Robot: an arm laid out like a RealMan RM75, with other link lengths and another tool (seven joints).
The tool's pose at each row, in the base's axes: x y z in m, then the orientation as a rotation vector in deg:
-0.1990 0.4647 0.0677 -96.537 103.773 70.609
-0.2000 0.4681 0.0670 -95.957 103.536 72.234
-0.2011 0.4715 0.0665 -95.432 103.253 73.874
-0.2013 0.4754 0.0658 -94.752 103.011 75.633
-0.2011 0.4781 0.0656 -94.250 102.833 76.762
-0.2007 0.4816 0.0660 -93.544 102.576 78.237
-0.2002 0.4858 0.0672 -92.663 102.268 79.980
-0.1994 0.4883 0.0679 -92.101 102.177 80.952
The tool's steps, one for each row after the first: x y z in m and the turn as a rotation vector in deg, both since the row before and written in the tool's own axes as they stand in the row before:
-0.0013 0.0004 0.0033 -0.858 -0.775 0.468
-0.0014 0.0005 0.0033 -0.900 -0.752 0.436
-0.0017 -0.0005 0.0035 -0.924 -0.839 0.542
-0.0014 -0.0006 0.0022 -0.569 -0.585 0.350
-0.0024 -0.0007 0.0025 -0.729 -0.801 0.457
-0.0034 -0.0005 0.0027 -0.852 -0.966 0.555
-0.0021 -0.0008 0.0015 -0.449 -0.540 0.383

